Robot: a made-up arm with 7 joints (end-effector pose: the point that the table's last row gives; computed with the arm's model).
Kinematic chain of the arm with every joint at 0, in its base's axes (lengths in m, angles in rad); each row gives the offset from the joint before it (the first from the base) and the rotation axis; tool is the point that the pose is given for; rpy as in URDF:
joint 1: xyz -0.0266 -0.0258 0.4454 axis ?
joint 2: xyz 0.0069 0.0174 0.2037 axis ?
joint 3: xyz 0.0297 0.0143 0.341 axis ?
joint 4: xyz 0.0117 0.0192 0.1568 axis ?
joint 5: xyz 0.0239 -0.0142 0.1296 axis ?
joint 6: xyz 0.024 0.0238 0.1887 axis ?
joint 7: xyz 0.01 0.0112 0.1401 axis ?
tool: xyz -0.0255 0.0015 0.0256 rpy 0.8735 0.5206 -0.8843
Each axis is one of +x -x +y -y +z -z.
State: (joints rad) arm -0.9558 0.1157 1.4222 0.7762 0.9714 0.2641 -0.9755
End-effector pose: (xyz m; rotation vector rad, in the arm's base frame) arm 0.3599 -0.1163 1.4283 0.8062 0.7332 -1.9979
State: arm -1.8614 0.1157 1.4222 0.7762 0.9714 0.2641 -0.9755
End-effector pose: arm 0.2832 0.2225 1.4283 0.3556 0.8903 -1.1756
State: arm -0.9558 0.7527 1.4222 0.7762 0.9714 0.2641 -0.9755
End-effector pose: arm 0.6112 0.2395 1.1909 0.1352 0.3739 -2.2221
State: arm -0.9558 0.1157 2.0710 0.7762 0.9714 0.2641 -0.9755
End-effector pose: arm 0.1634 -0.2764 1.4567 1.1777 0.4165 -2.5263
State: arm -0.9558 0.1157 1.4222 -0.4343 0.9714 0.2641 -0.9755
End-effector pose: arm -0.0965 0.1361 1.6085 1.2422 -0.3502 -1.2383
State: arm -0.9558 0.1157 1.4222 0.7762 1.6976 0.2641 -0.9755
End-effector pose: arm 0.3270 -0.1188 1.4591 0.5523 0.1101 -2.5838
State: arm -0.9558 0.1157 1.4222 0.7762 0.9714 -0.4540 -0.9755
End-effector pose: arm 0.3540 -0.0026 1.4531 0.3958 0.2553 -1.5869
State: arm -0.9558 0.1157 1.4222 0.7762 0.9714 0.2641 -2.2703
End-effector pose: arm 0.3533 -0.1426 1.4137 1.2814 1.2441 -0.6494
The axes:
joint 1: -z
joint 2: +y
joint 3: -z
joint 4: +y
joint 5: -z
joint 6: +y
joint 7: -z

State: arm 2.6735 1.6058 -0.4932 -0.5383 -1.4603 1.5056 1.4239
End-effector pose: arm -0.6640 -0.4932 0.8337 0.7907 0.6840 -2.8809
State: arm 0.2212 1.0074 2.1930 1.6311 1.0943 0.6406 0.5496
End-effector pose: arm 0.0472 -0.3501 1.0889 0.8084 -0.2861 0.4558
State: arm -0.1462 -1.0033 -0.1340 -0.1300 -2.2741 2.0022 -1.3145
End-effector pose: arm -0.7049 0.0214 0.9550 -1.6663 0.5958 -0.6278
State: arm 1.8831 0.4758 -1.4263 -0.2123 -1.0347 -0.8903 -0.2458
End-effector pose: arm -0.2841 -0.4583 1.3972 1.6805 -0.5445 0.3374
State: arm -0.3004 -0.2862 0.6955 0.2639 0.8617 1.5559 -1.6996
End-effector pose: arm -0.0379 -0.2651 1.4108 2.3209 1.4040 -0.4416
